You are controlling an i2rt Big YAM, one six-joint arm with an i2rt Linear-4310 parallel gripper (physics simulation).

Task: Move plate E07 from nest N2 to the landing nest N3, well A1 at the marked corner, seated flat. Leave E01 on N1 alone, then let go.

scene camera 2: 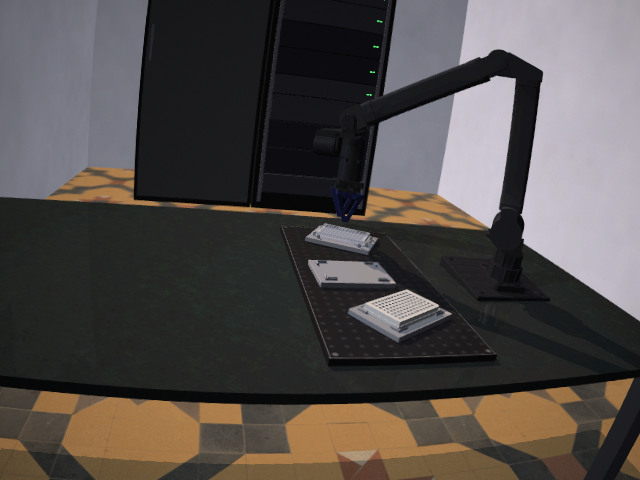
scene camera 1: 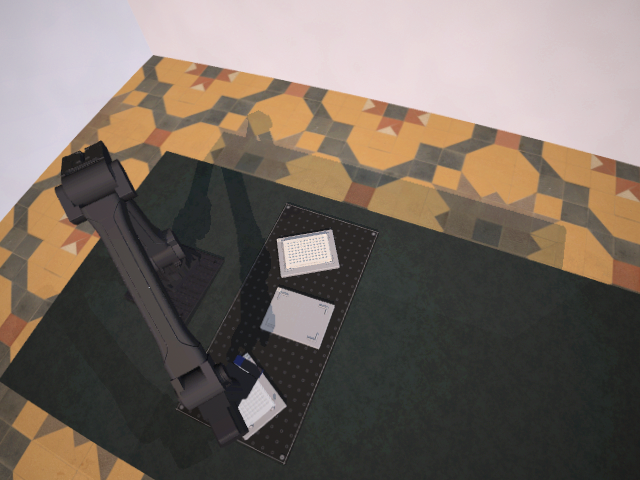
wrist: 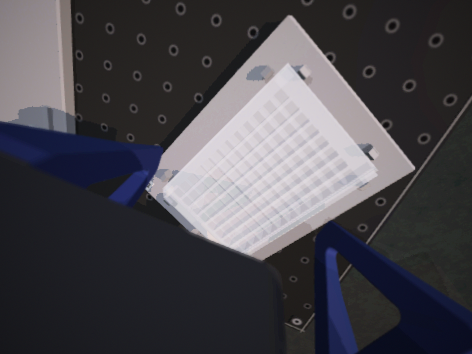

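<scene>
A clear well plate sits on a light grey nest. My gripper is open and empty above it. In the wrist view one blue fingertip is near the nest's left corner and the other is off its lower right side. The arm hides part of this plate in scene camera 1. The bare nest with corner brackets is in the middle. A cream plate sits on the third nest. No plate labels are readable.
All three nests stand in a row on a black perforated board. The arm's base plate is beside the board on the dark table. Dark cabinets stand beyond the table in scene camera 2.
</scene>
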